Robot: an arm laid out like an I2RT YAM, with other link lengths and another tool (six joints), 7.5 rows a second.
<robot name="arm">
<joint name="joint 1" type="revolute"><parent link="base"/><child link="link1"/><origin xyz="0 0 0.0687"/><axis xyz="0 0 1"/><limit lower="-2.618" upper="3.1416"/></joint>
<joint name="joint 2" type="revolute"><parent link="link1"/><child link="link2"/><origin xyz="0.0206 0.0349 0.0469" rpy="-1.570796 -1.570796 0"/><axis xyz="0 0 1"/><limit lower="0" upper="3.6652"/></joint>
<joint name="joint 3" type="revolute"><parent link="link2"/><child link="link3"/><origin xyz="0 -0.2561 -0.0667" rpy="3.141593 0 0"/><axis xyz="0 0 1"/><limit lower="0" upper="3.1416"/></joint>
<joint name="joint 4" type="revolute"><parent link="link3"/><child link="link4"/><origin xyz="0.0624 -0.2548 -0.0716"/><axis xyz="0 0 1"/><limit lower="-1.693" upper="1.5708"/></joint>
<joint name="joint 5" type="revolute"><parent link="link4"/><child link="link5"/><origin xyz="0.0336 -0.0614 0.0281" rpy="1.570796 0 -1.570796"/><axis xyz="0 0 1"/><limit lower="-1.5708" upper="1.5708"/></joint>
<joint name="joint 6" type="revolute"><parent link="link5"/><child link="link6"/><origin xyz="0.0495 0 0.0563" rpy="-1.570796 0 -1.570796"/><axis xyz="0 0 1"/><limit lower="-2.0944" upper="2.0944"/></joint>
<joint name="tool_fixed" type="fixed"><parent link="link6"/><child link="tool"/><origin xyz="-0.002 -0.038 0.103" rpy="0.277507 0 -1.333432"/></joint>
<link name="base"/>
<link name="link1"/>
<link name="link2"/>
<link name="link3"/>
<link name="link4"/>
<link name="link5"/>
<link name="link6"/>
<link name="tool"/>
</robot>
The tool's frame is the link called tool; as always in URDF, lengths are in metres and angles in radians.
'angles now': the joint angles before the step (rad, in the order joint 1, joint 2, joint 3, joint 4, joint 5, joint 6). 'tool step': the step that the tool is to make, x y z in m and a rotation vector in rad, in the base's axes. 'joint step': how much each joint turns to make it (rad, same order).
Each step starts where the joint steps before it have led.
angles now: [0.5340, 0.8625, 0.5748, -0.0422, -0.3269, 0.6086]
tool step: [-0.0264, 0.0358, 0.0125, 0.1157, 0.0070, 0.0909]
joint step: [0.1573, -0.0029, -0.0271, 0.1212, 0.0363, 0.1188]
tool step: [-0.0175, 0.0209, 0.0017, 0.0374, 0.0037, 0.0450]
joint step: [0.1139, 0.0191, -0.0124, 0.0659, 0.0609, 0.0455]
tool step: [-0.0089, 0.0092, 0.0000, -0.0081, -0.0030, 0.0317]
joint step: [0.0509, 0.0191, 0.0120, 0.0023, 0.0204, -0.0038]
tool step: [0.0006, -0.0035, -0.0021, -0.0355, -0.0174, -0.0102]
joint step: [0.0045, -0.0076, 0.0092, -0.0388, 0.0221, -0.0331]
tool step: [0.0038, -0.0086, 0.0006, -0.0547, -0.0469, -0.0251]
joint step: [-0.0032, -0.0232, 0.0168, -0.0617, 0.0379, -0.0651]
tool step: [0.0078, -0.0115, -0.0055, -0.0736, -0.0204, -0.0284]
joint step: [-0.0304, -0.0018, 0.0200, -0.0721, 0.0154, -0.0630]
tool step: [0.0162, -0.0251, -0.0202, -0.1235, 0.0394, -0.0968]
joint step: [-0.0706, 0.0201, 0.0179, -0.1185, 0.0452, -0.0461]
